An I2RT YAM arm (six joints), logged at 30 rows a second.
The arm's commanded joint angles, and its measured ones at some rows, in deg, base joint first. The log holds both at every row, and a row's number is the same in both.
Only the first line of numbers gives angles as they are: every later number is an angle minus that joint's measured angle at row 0.
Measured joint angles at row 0:
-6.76 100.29 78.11 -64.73 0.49 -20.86
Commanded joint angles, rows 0 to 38:
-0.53 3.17 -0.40 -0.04 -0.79 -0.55
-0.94 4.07 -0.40 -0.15 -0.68 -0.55
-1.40 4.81 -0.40 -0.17 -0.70 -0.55
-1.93 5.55 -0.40 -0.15 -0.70 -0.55
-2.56 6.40 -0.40 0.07 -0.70 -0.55
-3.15 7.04 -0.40 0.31 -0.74 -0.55
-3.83 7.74 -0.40 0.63 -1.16 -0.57
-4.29 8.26 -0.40 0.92 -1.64 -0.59
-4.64 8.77 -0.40 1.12 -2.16 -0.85
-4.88 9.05 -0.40 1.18 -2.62 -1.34
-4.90 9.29 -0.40 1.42 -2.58 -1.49
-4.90 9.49 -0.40 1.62 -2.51 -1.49
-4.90 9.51 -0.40 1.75 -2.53 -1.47
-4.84 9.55 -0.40 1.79 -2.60 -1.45
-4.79 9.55 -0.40 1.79 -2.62 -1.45
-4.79 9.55 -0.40 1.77 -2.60 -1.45
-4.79 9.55 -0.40 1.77 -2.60 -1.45
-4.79 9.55 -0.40 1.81 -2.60 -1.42
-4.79 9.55 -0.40 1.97 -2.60 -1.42
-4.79 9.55 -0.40 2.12 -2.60 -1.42
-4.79 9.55 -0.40 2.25 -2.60 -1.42
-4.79 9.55 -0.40 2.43 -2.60 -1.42
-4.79 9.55 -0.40 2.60 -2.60 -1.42
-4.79 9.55 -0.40 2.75 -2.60 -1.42
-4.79 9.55 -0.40 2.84 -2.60 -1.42
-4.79 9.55 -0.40 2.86 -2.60 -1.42
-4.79 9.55 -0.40 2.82 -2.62 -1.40
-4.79 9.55 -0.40 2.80 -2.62 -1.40
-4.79 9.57 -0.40 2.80 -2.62 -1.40
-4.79 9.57 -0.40 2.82 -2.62 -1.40
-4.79 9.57 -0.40 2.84 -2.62 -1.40
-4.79 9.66 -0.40 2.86 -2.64 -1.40
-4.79 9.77 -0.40 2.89 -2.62 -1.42
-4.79 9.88 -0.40 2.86 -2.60 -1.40
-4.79 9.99 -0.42 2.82 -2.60 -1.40
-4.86 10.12 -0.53 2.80 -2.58 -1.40
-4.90 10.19 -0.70 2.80 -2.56 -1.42
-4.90 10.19 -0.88 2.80 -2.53 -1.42
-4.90 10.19 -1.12 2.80 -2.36 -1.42
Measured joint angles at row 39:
-4.99 9.36 -0.14 2.80 -1.88 -1.42
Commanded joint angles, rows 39 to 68:
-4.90 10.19 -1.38 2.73 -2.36 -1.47
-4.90 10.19 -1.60 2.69 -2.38 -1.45
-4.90 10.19 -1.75 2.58 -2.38 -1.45
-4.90 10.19 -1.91 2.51 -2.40 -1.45
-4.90 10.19 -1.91 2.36 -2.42 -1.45
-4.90 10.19 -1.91 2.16 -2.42 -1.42
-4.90 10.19 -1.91 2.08 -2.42 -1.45
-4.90 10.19 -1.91 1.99 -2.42 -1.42
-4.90 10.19 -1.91 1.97 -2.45 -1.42
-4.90 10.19 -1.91 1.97 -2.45 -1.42
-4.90 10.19 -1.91 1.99 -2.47 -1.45
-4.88 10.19 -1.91 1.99 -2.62 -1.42
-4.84 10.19 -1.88 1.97 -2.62 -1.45
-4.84 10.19 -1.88 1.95 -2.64 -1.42
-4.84 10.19 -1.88 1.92 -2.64 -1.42
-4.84 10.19 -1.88 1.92 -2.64 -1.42
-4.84 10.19 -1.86 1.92 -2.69 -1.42
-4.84 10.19 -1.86 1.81 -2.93 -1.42
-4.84 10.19 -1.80 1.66 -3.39 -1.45
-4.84 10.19 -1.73 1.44 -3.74 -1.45
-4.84 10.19 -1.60 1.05 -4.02 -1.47
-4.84 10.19 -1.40 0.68 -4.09 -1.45
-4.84 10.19 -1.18 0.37 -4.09 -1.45
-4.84 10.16 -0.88 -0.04 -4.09 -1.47
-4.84 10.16 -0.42 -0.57 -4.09 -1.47
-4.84 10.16 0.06 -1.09 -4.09 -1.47
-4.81 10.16 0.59 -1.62 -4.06 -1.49
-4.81 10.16 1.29 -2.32 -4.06 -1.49
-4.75 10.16 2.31 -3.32 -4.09 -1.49
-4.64 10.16 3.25 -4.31 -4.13 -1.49
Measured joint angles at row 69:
-5.14 9.46 0.08 -2.64 -2.73 -1.45
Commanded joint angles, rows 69 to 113:
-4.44 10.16 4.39 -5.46 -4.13 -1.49
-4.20 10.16 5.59 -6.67 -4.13 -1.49
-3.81 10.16 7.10 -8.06 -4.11 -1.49
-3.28 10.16 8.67 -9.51 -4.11 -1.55
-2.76 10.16 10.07 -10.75 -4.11 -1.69
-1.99 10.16 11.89 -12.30 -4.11 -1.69
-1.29 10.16 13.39 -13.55 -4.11 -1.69
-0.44 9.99 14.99 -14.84 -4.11 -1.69
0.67 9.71 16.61 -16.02 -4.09 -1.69
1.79 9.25 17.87 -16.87 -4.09 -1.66
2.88 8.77 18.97 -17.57 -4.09 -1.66
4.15 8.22 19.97 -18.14 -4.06 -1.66
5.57 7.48 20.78 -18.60 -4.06 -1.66
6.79 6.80 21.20 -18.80 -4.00 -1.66
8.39 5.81 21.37 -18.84 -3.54 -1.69
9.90 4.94 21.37 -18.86 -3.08 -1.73
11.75 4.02 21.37 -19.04 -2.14 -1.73
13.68 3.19 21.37 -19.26 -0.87 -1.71
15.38 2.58 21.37 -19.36 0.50 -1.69
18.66 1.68 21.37 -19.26 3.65 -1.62
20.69 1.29 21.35 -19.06 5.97 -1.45
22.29 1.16 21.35 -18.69 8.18 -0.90
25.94 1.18 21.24 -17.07 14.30 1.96
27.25 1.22 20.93 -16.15 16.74 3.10
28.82 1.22 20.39 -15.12 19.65 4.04
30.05 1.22 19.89 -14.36 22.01 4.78
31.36 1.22 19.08 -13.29 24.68 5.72
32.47 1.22 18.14 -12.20 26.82 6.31
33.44 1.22 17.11 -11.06 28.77 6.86
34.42 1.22 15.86 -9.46 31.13 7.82
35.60 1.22 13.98 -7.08 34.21 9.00
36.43 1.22 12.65 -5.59 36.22 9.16
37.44 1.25 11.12 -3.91 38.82 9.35
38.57 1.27 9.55 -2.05 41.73 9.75
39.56 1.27 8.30 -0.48 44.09 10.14
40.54 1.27 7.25 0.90 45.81 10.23
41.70 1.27 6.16 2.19 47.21 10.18
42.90 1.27 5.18 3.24 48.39 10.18
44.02 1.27 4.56 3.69 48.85 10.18
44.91 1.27 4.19 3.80 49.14 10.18
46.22 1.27 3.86 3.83 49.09 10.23
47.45 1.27 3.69 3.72 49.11 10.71
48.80 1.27 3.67 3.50 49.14 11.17
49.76 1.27 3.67 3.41 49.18 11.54
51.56 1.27 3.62 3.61 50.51 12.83
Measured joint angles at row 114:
47.86 2.45 3.97 3.45 45.27 9.20
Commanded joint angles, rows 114 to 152:
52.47 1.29 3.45 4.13 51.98 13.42
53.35 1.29 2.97 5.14 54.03 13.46
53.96 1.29 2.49 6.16 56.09 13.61
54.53 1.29 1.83 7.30 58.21 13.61
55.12 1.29 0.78 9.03 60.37 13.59
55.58 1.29 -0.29 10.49 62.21 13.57
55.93 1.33 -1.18 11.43 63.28 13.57
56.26 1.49 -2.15 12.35 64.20 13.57
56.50 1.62 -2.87 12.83 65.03 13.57
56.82 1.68 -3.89 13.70 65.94 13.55
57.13 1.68 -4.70 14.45 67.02 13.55
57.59 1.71 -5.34 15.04 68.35 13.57
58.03 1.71 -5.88 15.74 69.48 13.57
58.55 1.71 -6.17 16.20 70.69 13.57
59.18 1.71 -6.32 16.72 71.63 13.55
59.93 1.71 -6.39 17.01 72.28 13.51
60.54 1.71 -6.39 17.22 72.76 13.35
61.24 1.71 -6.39 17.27 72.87 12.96
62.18 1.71 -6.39 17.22 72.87 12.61
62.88 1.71 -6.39 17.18 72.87 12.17
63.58 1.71 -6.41 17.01 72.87 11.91
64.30 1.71 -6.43 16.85 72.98 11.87
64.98 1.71 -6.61 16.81 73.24 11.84
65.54 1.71 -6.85 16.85 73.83 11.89
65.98 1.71 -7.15 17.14 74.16 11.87
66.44 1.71 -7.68 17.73 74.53 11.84
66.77 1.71 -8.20 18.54 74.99 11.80
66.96 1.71 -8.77 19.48 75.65 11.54
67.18 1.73 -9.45 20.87 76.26 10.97
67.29 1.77 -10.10 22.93 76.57 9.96
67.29 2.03 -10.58 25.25 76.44 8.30
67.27 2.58 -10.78 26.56 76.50 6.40
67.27 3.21 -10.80 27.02 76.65 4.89
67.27 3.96 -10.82 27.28 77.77 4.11
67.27 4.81 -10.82 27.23 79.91 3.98
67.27 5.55 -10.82 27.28 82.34 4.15
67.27 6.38 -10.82 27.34 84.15 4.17
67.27 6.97 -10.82 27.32 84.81 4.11
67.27 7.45 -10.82 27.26 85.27 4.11
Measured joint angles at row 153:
67.14 4.85 -10.47 27.08 78.73 5.88
